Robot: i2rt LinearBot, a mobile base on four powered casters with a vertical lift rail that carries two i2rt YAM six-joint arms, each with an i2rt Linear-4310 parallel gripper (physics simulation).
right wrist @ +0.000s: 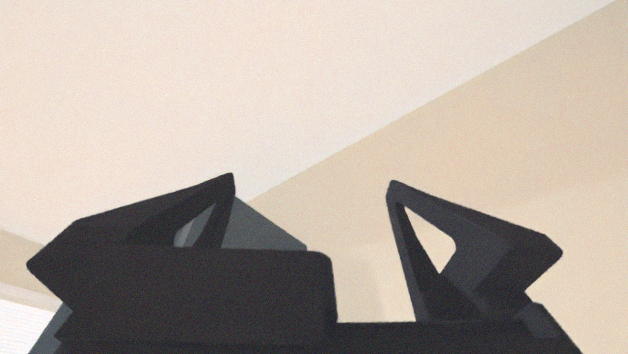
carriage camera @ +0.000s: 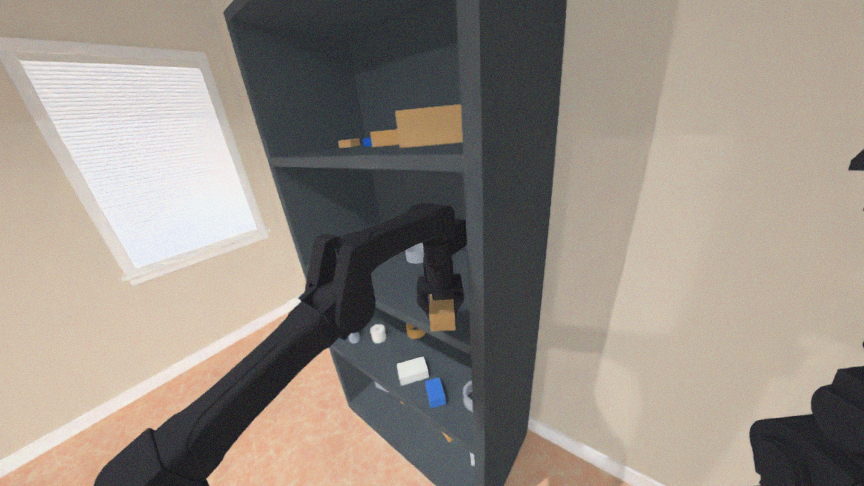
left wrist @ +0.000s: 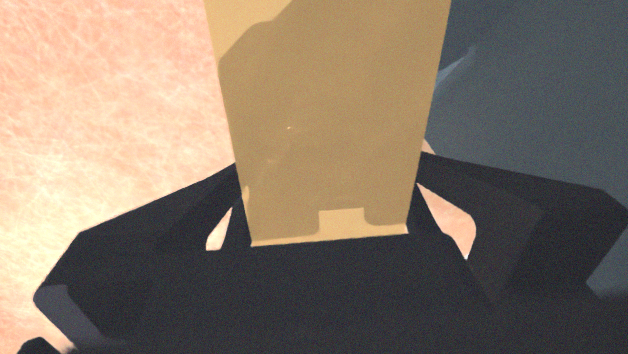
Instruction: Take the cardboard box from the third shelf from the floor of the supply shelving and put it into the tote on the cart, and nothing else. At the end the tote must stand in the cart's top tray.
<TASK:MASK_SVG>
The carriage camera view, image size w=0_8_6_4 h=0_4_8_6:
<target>my left gripper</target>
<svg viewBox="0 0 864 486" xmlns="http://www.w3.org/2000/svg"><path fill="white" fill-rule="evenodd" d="M452 255L450 255L450 262L440 266L441 269L427 265L423 257L424 276L418 277L417 304L426 313L428 319L428 294L432 294L434 301L454 299L455 318L464 302L461 275L453 274Z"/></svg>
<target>cardboard box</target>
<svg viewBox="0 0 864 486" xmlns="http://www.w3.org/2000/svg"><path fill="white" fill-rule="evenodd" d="M430 294L429 320L431 331L456 330L453 299L434 301L432 294Z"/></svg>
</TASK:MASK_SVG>
